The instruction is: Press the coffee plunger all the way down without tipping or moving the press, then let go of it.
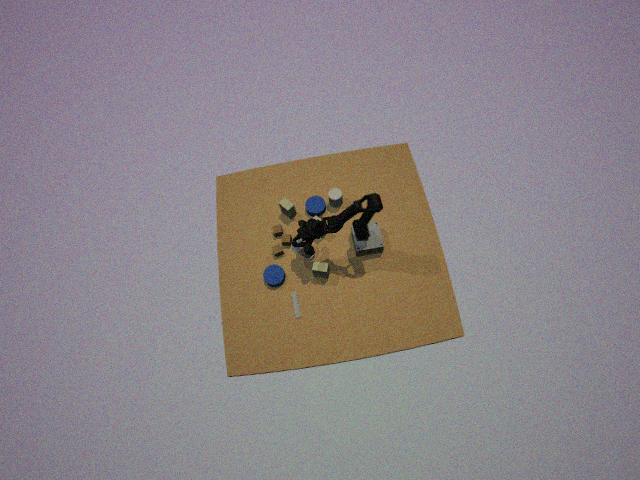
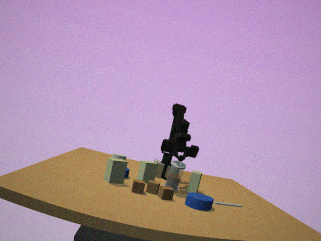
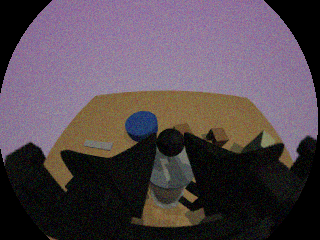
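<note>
Now: gripper tip 40 mm past the coffee press, 20 mm to the left of it and 80 mm above it. Round my gripper tip: white cylinder 220 mm behind, 340 mm to the right, 130 mm below; grey bar 10 mm ahead, 280 mm to the left, 180 mm below.
</note>
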